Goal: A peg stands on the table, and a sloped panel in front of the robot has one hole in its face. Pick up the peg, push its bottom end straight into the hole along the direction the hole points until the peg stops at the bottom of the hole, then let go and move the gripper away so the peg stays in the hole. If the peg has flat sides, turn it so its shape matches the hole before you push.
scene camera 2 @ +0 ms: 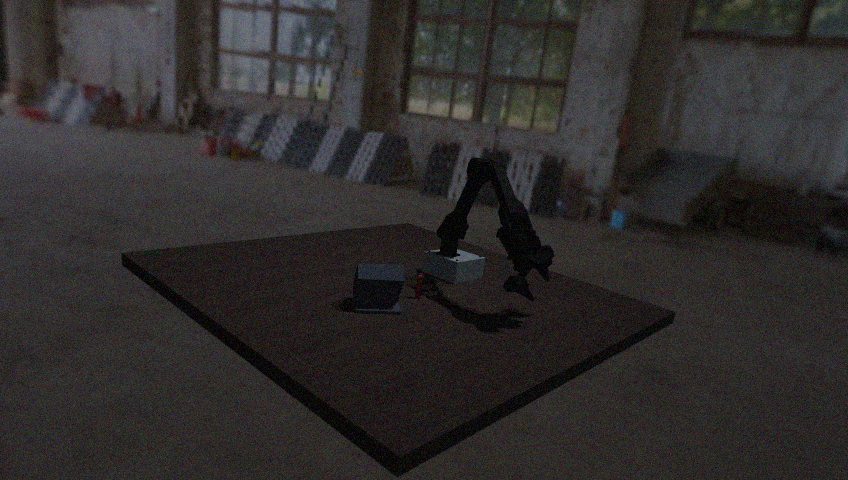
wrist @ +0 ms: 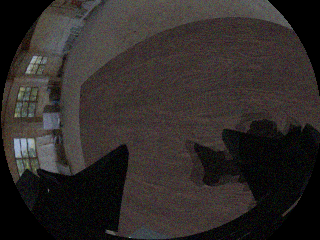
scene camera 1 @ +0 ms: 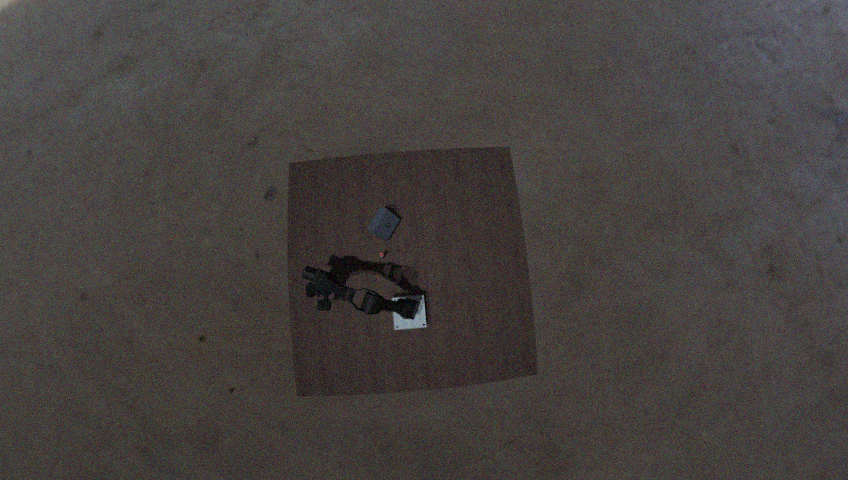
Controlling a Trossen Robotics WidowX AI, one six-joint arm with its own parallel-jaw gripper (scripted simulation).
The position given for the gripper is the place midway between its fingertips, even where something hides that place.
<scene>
The gripper (scene camera 2: 540,290) is open, with nothing in its grasp.
The gripper shows as well in the wrist view (wrist: 177,142).
</scene>
